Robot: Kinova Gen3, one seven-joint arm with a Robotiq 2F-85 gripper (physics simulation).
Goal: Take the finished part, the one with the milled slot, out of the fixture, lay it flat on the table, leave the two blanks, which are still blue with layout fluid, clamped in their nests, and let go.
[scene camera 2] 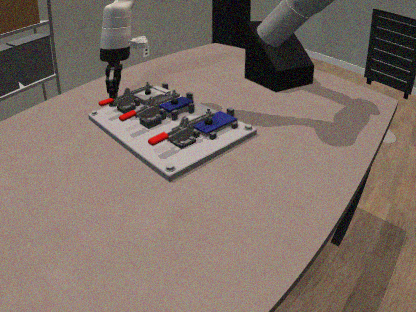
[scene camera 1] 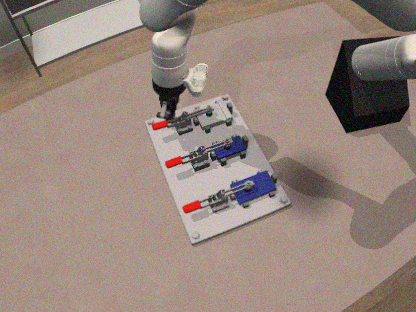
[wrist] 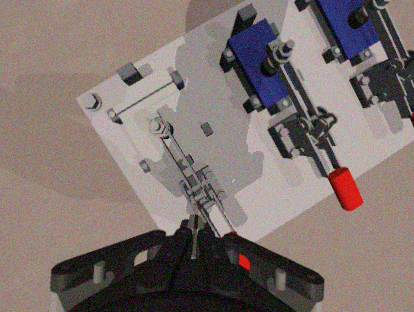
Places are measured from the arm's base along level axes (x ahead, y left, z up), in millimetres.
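Pixels of known places: gripper, fingertip midpoint: (scene camera 2: 113,105) (scene camera 1: 170,121) (wrist: 196,224); arm's base at its link origin: (scene camera 2: 269,35) (scene camera 1: 366,63).
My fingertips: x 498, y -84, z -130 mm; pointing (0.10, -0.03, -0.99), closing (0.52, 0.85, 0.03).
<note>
Ahead of a thing's pixels: the offset from my fingertips to its top centre. "spot": to the spot under its first point.
The finished part @(dy +19, dx -105, dz +8 mm) (scene camera 1: 212,120) (wrist: 136,131), pale grey with a milled slot, sits in the end nest of the fixture plate (scene camera 1: 215,223) (scene camera 2: 180,162) (wrist: 280,207). Its toggle clamp's arm (scene camera 1: 195,114) (wrist: 177,152) reaches over it, low like the other two. That clamp's red handle @(spot: dy +26, dx +28, dz +33 mm) (scene camera 1: 160,124) (scene camera 2: 106,102) (wrist: 244,261) is partly hidden behind the gripper in the wrist view. Two blue blanks @(dy +129, dx -106, dz +13 mm) (scene camera 1: 232,148) @(dy +238, dx -121, dz +3 mm) (scene camera 1: 260,186) @(spot: dy +137, dx -100, dz +13 mm) (scene camera 2: 176,104) (scene camera 2: 220,122) (wrist: 257,65) (wrist: 345,30) sit clamped in their nests. My gripper (scene camera 1: 167,115) (scene camera 2: 113,95) (wrist: 196,224) is shut and empty, pointing down beside this handle; contact is unclear.
The other two clamps' red handles @(dy +134, dx +0, dz +48 mm) (scene camera 1: 174,162) @(dy +244, dx -5, dz +38 mm) (scene camera 1: 192,206) (scene camera 2: 127,115) (scene camera 2: 158,138) (wrist: 345,189) stick out on the same side. Posts @(dy +16, dx -151, dz +20 mm) (wrist: 130,73) @(dy +127, dx -146, dz +25 mm) (wrist: 244,17) and corner bolts (wrist: 92,101) (scene camera 1: 195,235) rise from the plate. The black arm pedestal (scene camera 1: 367,95) (scene camera 2: 277,65) stands on the table.
</note>
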